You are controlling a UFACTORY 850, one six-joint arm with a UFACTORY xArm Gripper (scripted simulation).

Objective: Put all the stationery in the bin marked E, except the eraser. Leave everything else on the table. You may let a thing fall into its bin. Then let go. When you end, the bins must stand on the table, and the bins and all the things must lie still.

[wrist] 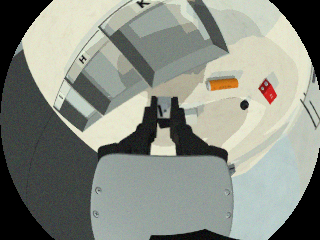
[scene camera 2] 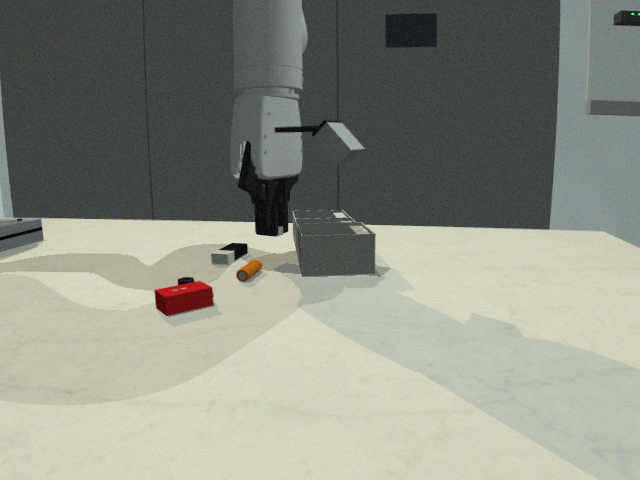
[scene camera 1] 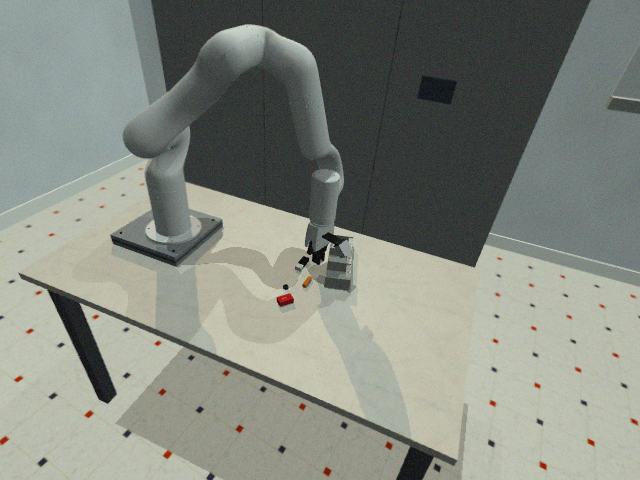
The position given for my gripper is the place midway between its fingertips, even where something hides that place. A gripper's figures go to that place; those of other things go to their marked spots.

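Scene:
There's a bin block (wrist: 159,47) that's 0.14 m from the lens, and my gripper (wrist: 164,105) is 0.14 m from the lens too.

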